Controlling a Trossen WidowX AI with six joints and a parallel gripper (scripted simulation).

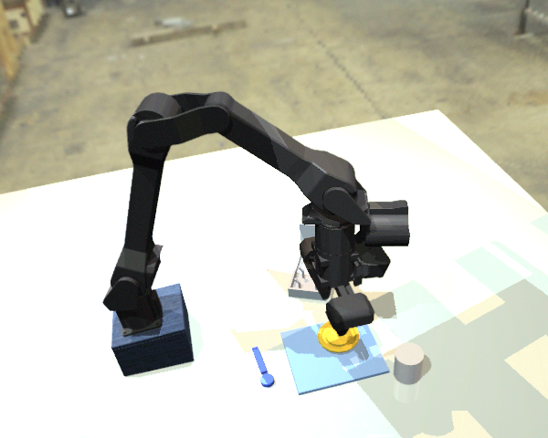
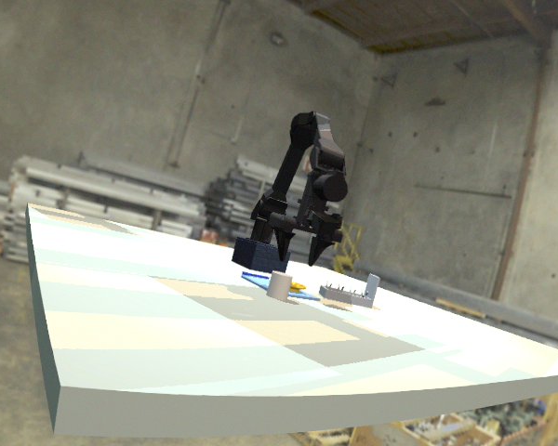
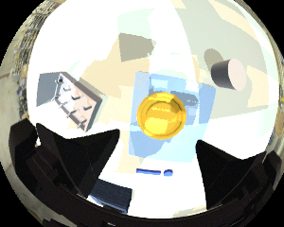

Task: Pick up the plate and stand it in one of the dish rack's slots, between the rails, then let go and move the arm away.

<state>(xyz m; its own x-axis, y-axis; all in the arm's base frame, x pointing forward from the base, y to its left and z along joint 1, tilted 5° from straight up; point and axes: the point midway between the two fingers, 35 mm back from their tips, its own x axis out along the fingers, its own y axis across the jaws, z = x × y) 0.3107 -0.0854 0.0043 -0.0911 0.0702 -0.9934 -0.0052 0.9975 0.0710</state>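
Right now the yellow plate is 10 mm ahead of my gripper tip and 50 mm below it. From my gripper tip the other things lie so: light blue mat: 10 mm behind, 20 mm to the right, 60 mm below; then blue spoon: 130 mm behind, 20 mm to the right, 60 mm below; then cup: 90 mm ahead, 100 mm to the right, 40 mm below.
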